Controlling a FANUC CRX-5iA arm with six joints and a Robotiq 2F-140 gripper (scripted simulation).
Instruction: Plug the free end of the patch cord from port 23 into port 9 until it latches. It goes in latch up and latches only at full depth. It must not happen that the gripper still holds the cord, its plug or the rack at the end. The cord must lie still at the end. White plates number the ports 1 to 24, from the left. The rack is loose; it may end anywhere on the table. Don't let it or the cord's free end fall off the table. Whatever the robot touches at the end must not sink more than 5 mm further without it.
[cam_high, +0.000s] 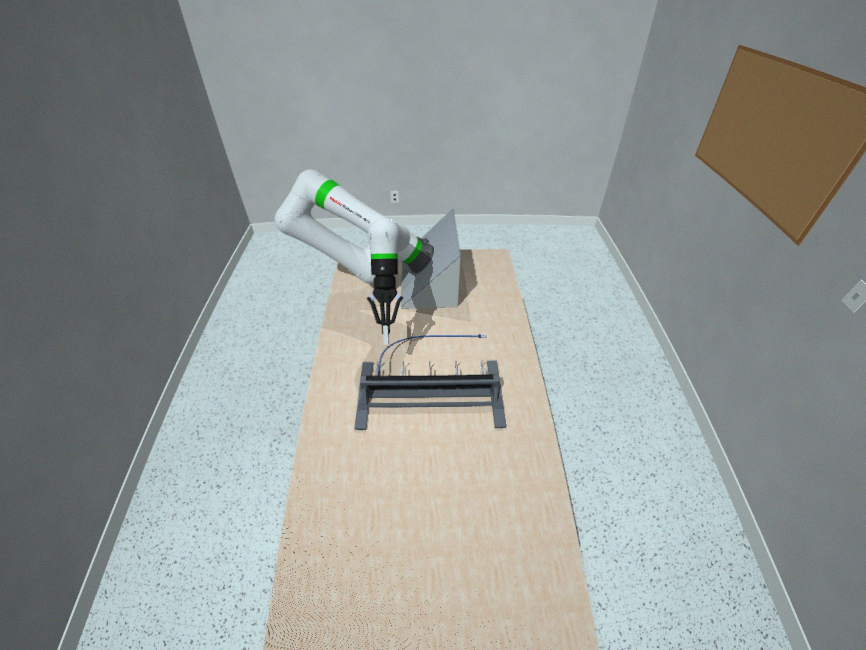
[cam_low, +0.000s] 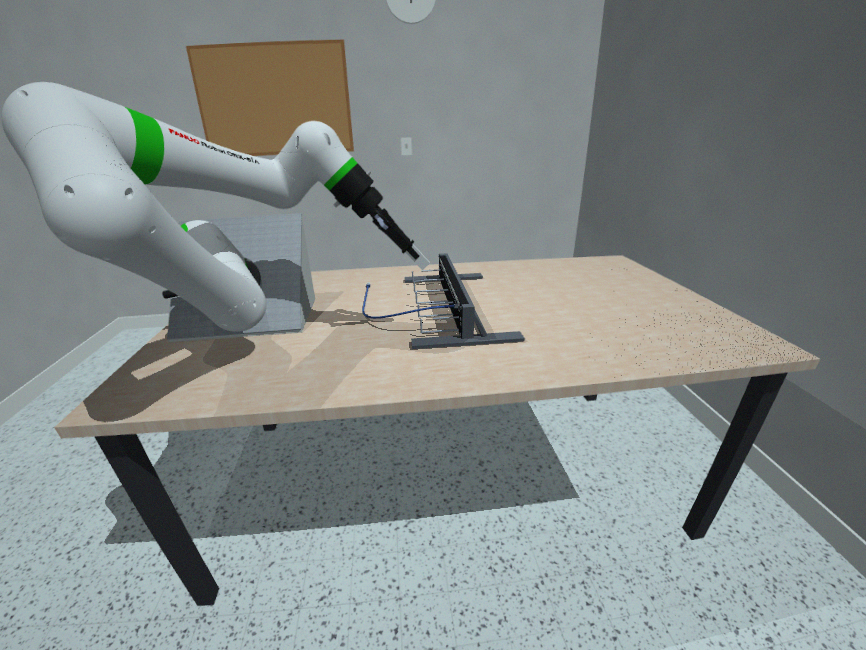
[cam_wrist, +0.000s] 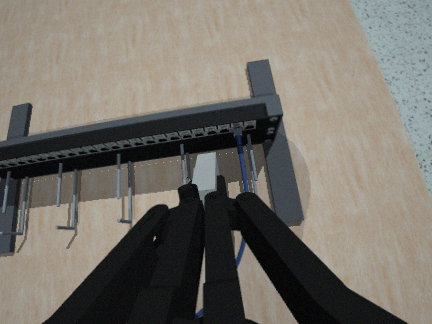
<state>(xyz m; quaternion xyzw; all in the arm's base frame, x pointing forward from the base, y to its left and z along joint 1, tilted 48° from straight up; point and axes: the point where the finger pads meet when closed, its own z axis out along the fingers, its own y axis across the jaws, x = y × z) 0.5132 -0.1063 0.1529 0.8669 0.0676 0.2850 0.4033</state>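
The free end is 39 cm to the left of my hand, 20 cm below it and 12 cm behind it.
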